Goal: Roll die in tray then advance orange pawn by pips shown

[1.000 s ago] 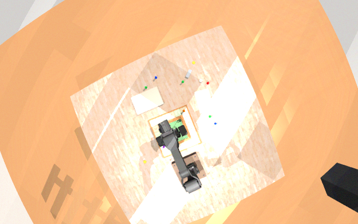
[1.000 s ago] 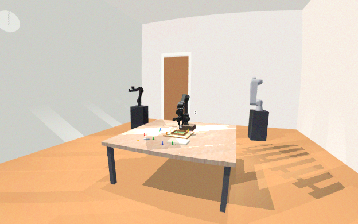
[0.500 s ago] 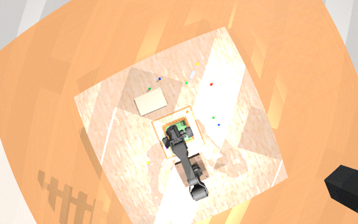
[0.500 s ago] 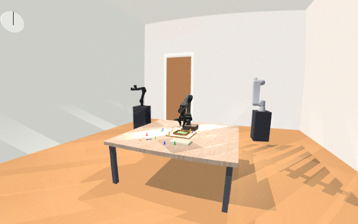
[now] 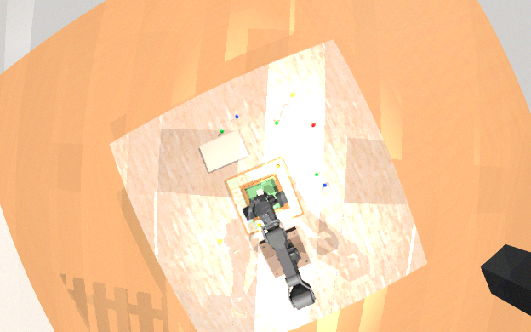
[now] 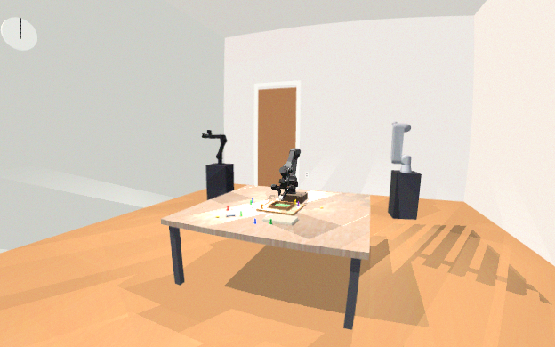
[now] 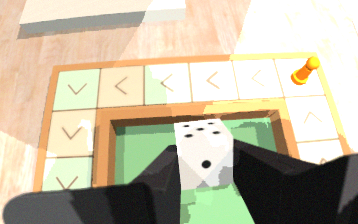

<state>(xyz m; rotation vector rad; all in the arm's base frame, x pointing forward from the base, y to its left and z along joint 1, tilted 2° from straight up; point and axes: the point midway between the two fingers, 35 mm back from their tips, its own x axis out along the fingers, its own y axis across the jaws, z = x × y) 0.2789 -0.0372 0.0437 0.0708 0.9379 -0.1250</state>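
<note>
Now: the orange pawn 13 cm to the right of my gripper tip, 6 cm below it and 6 cm ahead of it. From my gripper tip the other things lie so: flat white block: 25 cm ahead, 8 cm below, 5 cm to the left; then green tray: 8 cm below, 3 cm behind; then white die: right at my gripper tip.
</note>
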